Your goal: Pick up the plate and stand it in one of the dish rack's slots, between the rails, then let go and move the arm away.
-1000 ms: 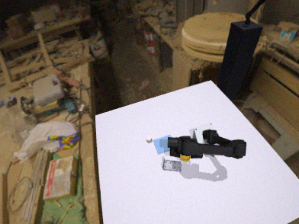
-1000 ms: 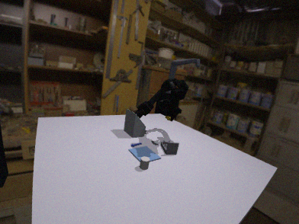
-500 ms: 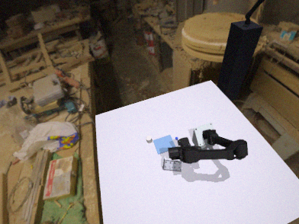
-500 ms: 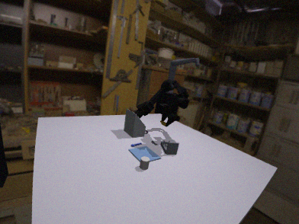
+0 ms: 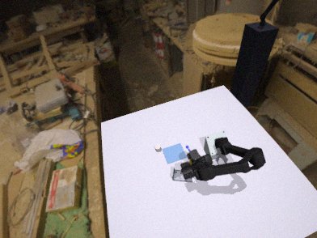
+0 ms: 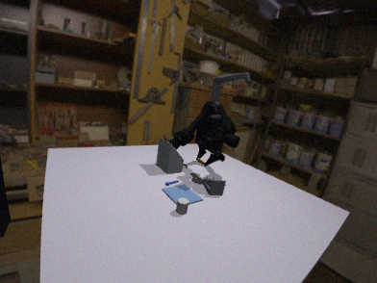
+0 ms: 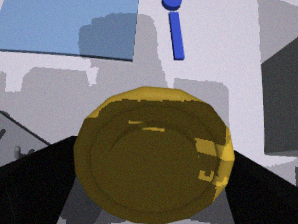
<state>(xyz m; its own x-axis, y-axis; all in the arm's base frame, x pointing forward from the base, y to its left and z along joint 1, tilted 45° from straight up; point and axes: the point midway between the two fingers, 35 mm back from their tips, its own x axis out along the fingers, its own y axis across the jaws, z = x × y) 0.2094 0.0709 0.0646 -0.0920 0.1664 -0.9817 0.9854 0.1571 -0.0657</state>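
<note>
Now: the dish rack 90 mm ahead of my gripper tip, 40 mm to the left of it and 90 mm below it. From my gripper tip the other things lie so: blue spoon 20 mm behind, 150 mm to the right, 110 mm below; then blue mat 100 mm ahead, 150 mm to the right, 110 mm below; then yellow plate 10 mm above.
</note>
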